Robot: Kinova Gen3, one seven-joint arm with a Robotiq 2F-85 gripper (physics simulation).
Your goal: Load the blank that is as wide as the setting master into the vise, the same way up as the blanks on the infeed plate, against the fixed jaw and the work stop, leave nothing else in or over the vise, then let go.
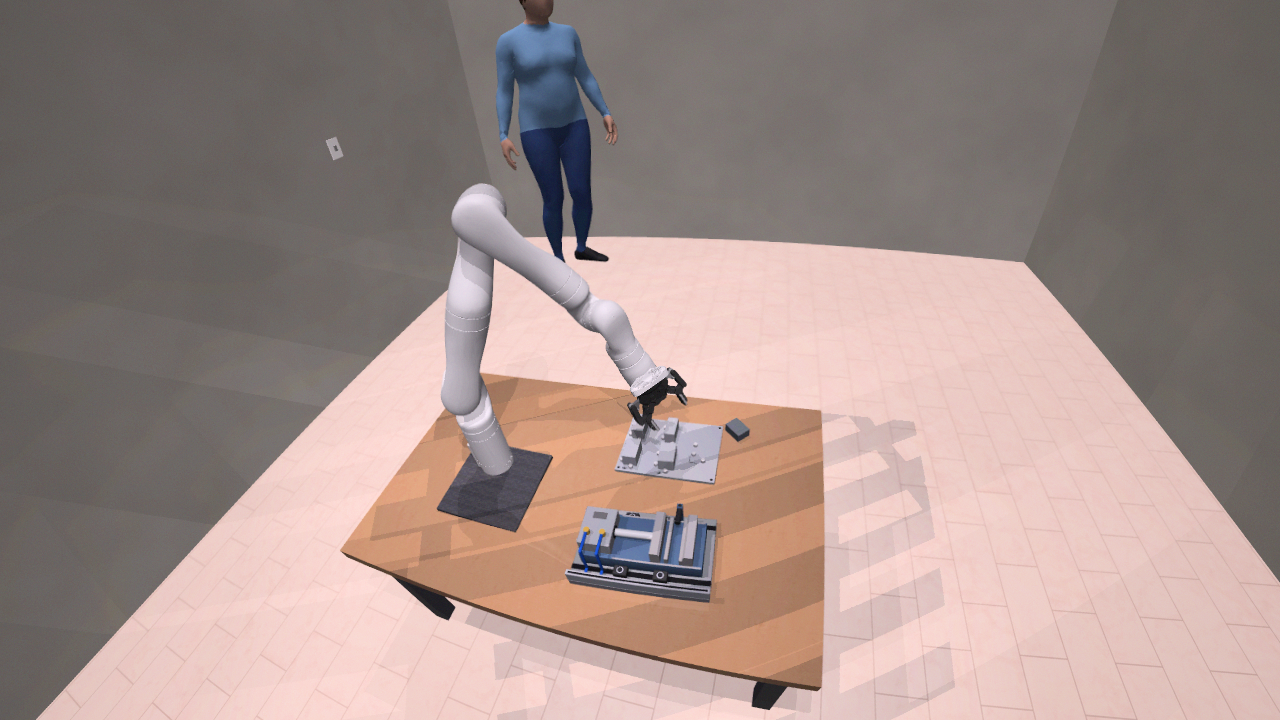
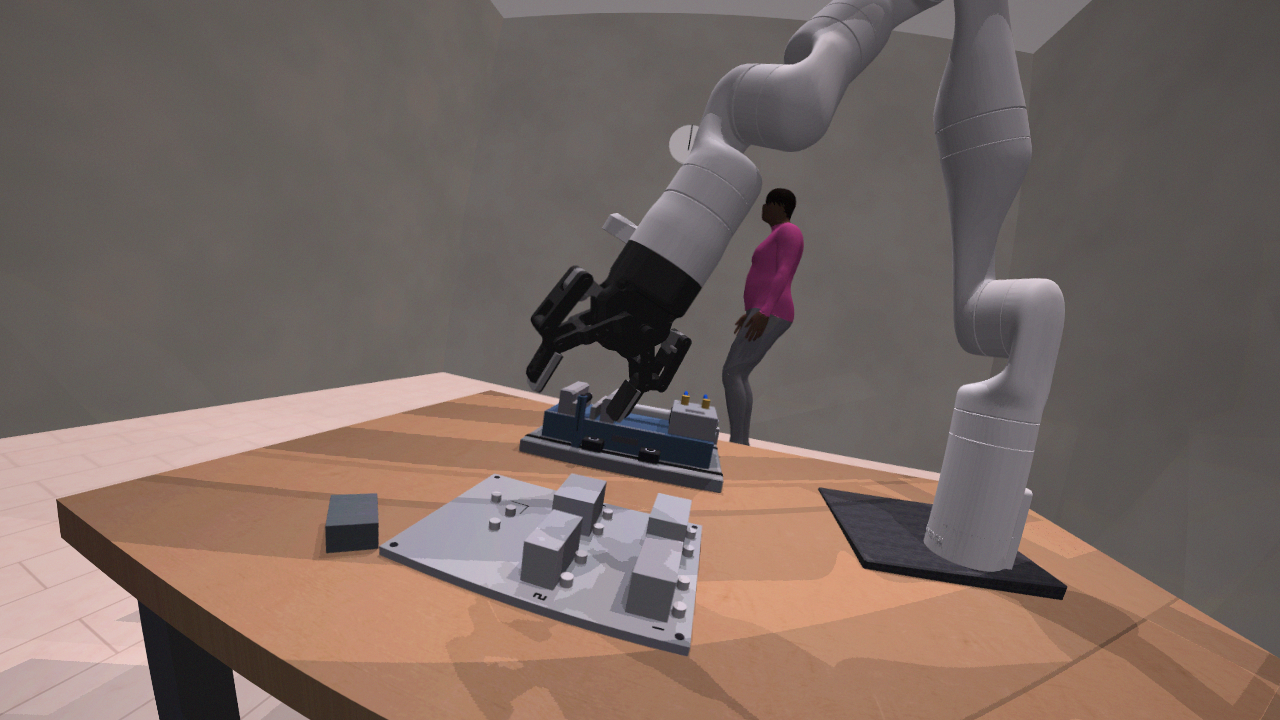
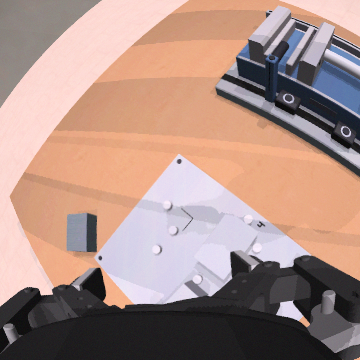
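Where they show: gripper, between the fingertips: (image 1: 671, 416) (image 2: 575, 403) (image 3: 166, 275); arm's base, origin of its link: (image 1: 497, 461) (image 2: 962, 552).
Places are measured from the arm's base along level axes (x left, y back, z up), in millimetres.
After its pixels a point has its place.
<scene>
My gripper (image 1: 668, 413) {z 124, x 156, y -453 mm} (image 2: 583, 389) {z 124, x 156, y -453 mm} (image 3: 166, 275) {z 124, x 156, y -453 mm} is open and empty, tilted above the infeed plate (image 1: 707, 443) {z -5, x 197, y -535 mm} (image 2: 447, 528) {z -5, x 211, y -540 mm} (image 3: 135, 225) {z -5, x 185, y -551 mm}. Grey blanks stand on the plate: one (image 2: 580, 504) {z 27, x 149, y -437 mm} (image 3: 227, 245) {z 31, x 119, y -445 mm} near mark 4, one (image 2: 550, 548) {z 31, x 238, y -426 mm} near mark 2, one (image 2: 655, 577) {z 31, x 234, y -345 mm} near mark 1, and one (image 2: 669, 515) {z 31, x 131, y -354 mm} behind that. A dark grey block (image 1: 737, 428) {z 12, x 251, y -606 mm} (image 2: 351, 522) {z 12, x 275, y -588 mm} (image 3: 81, 232) {z 12, x 250, y -597 mm}, apparently the setting master, lies beside the plate. The vise (image 1: 689, 564) {z 56, x -174, y -575 mm} (image 2: 626, 438) {z 30, x -82, y -457 mm} (image 3: 250, 67) {z 36, x -70, y -565 mm} shows no blank between its jaws. Its outer jaw (image 3: 272, 30) is beside the upright work stop (image 1: 679, 513) {z 83, x -78, y -531 mm} (image 3: 271, 80) {z 53, x -55, y -523 mm}.
Small white pins (image 2: 494, 523) {z 2, x 188, y -504 mm} (image 3: 157, 249) {z 3, x 182, y -504 mm} stick up from the plate, several beside the blanks. Thin upright strips (image 3: 299, 50) {z 66, x -114, y -516 mm} stand between the jaws. Blue hoses (image 1: 582, 550) {z 47, x -197, y -349 mm} rise at the vise's other end. The arm's dark base mat (image 1: 532, 483) {z -5, x -36, y -129 mm} (image 2: 859, 537) {z -4, x 6, y -132 mm} lies on the table (image 1: 760, 617) {z -13, x -226, y -732 mm}.
</scene>
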